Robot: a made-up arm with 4 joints.
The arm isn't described. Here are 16 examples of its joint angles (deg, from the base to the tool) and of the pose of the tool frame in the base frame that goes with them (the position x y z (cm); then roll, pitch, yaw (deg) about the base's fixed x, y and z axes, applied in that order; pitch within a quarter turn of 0, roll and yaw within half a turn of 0).
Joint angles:
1: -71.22 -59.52 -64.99 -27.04
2: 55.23 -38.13 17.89 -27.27
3: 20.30 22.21 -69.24 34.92
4: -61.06 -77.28 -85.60 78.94
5: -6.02 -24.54 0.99 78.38
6: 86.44 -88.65 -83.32 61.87
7: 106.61 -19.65 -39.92 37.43
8: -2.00 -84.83 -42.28 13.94
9: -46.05 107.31 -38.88 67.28
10: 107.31 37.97 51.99 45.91
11: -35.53 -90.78 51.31 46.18
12: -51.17 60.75 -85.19 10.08
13: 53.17 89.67 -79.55 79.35
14: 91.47 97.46 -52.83 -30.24
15: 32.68 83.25 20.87 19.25
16: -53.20 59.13 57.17 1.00
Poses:
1: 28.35 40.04 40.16 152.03 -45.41 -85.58
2: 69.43 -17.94 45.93 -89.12 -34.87 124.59
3: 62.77 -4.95 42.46 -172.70 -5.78 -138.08
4: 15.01 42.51 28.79 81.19 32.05 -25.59
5: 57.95 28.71 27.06 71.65 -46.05 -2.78
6: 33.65 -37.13 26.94 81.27 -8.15 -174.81
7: 20.94 -50.93 50.03 -176.53 -46.76 129.71
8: 61.32 13.56 23.47 77.10 -48.07 -53.38
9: 22.75 32.88 50.64 -110.37 13.09 -91.59
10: 36.55 -49.80 52.64 -85.35 -3.06 27.18
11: 25.05 45.71 24.59 72.53 -18.88 78.12
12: 38.71 30.64 45.52 -155.68 54.24 -70.87
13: 54.41 -13.41 47.26 -108.19 -28.01 -149.79
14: 22.23 -22.69 39.77 -13.51 58.25 -115.01
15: 54.17 12.48 44.94 -101.22 38.41 140.37
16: 8.49 49.59 52.98 -92.97 28.89 -161.73
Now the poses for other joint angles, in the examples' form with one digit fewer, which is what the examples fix.
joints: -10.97 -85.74 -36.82 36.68
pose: 54.5 24.5 21.1 72.2 -23.8 -34.6
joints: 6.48 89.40 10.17 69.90
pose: 53.7 20.9 46.6 -114.8 -10.2 169.3
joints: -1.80 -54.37 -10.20 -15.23
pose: 67.2 21.8 39.3 -146.5 -66.7 -155.4
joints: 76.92 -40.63 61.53 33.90
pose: 59.3 -37.3 28.9 -5.2 -31.0 23.3
